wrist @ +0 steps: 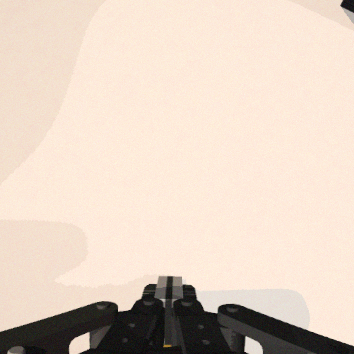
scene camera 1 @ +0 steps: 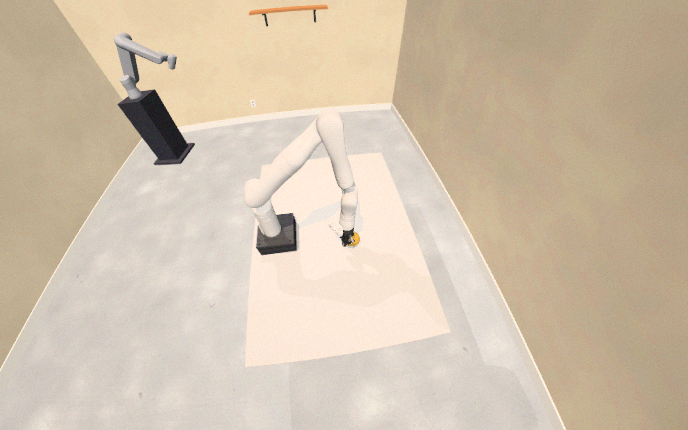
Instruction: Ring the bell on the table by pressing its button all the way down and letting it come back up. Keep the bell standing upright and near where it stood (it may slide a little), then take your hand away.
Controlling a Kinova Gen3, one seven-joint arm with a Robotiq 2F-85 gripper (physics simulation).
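Seen in the pictures: gripper, fingertip midpoint: (wrist: 169, 291) (scene camera 1: 344, 245); arm's base, origin of the base link: (scene camera 1: 272, 229).
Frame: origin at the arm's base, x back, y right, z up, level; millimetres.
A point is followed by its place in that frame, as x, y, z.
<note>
The orange bell (scene camera 1: 356, 239) {-439, 23, -50} stands on the pale mat (scene camera 1: 324, 329) {-297, 460, -86} in the scene view, partly hidden behind my gripper. Its black button does not show in either view. My gripper (scene camera 1: 346, 244) {-375, 43, -79} (wrist: 169, 291) {-375, 43, -79} is shut with nothing between its fingers. In the scene view it overlaps the left side of the bell; how high it is over the bell and whether it touches it, I cannot tell. In the wrist view a tiny orange sliver shows at the bottom edge, between the dark gripper parts; the rest of the bell is hidden there.
My arm's dark base (scene camera 1: 277, 248) {-37, 93, -34} stands on the mat to the left of the bell, and a dark corner (wrist: 349, 7) {-125, 70, -83} shows at the wrist view's top right. A second grey arm (scene camera 1: 144, 50) stands on a black pedestal (scene camera 1: 154, 126) at the back left. An orange shelf (scene camera 1: 289, 9) hangs on the back wall.
</note>
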